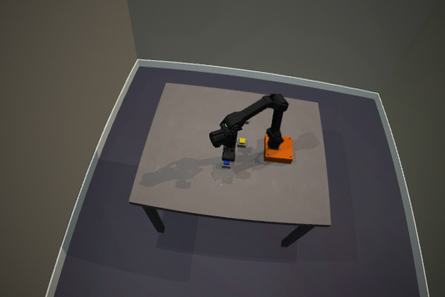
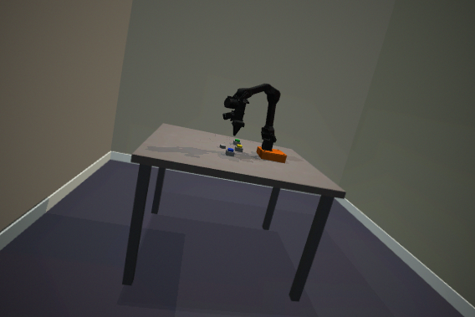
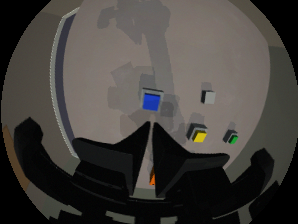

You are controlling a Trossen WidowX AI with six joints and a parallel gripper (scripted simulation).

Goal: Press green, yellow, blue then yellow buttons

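Right now my gripper tip is 15 cm to the left of the yellow button, 9 cm above it and 6 cm past it. Round my gripper tip: small grey block: 14 cm to the right, 11 cm below, 4 cm ahead; blue button: 9 cm below.
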